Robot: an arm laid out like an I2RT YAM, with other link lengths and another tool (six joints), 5 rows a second.
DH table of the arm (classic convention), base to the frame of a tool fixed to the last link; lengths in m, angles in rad. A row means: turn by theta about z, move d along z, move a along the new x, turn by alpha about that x. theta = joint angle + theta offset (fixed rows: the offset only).
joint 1: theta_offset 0, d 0.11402, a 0.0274, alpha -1.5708
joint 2: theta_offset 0, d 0, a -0.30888, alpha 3.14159
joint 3: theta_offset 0.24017, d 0, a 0.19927, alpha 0
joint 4: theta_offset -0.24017, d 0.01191, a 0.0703, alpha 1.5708
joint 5: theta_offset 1.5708, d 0.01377, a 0, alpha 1.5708
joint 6: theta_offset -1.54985, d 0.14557, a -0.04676, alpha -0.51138
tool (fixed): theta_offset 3.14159, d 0.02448, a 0, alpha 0
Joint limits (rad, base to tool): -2.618..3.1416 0..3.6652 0..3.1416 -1.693..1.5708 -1.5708..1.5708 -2.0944..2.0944
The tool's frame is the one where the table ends.
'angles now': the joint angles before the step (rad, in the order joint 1, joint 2, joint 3, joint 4, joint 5, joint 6). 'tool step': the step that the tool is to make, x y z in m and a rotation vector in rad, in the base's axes. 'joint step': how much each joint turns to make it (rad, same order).
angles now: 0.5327 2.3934 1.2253 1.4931 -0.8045 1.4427
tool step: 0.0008 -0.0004 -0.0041 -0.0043 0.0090 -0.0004
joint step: -0.0016 0.0078 -0.0007 -0.0002 -0.0009 0.0017
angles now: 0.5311 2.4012 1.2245 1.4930 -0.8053 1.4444
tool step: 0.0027 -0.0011 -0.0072 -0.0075 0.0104 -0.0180
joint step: -0.0018 0.0098 -0.0102 0.0010 0.0151 -0.0087
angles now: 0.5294 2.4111 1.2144 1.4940 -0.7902 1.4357
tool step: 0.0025 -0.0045 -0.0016 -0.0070 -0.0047 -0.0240
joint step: -0.0070 -0.0082 -0.0204 -0.0001 0.0138 -0.0183
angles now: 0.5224 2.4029 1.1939 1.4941 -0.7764 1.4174
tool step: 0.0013 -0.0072 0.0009 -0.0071 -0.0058 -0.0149
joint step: -0.0129 -0.0155 -0.0232 0.0002 -0.0006 -0.0130
